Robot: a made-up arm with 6 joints.
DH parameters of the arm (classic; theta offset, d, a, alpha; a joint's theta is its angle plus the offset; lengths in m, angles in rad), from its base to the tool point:
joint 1: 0 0.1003 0 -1.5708
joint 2: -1.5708 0 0.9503 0
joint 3: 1.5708 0.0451 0 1.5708
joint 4: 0 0.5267 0 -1.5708
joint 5: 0 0 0 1.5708
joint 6: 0 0.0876 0 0
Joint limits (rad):
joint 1: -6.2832..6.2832
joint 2: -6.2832..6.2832
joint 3: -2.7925..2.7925
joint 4: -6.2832..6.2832
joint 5: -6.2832..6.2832
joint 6: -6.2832..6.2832
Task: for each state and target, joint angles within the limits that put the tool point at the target. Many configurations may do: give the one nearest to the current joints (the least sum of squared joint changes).
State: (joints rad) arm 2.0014 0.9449 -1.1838 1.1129 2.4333 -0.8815
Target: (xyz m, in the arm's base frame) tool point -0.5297 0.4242 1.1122
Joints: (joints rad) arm 2.3214 0.9409 -1.2053 1.1273 2.4092 -0.8815
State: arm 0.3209 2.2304 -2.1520 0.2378 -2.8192 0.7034
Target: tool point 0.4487 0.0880 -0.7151
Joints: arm 0.1067 3.1057 -1.7963 0.2530 -2.8936 0.7034
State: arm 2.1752 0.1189 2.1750 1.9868 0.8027 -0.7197
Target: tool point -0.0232 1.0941 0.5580
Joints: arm 1.5035 0.6531 1.4896 2.0625 0.7329 -0.7197
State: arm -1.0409 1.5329 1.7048 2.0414 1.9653 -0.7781
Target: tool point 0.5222 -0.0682 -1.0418
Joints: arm -0.3607 2.3398 1.2219 2.0675 1.7761 -0.7781
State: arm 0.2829 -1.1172 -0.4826 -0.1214 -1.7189 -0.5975
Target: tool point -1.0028 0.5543 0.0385
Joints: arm -0.4544 -1.1652 -1.2559 -0.1511 -1.7969 -0.5975
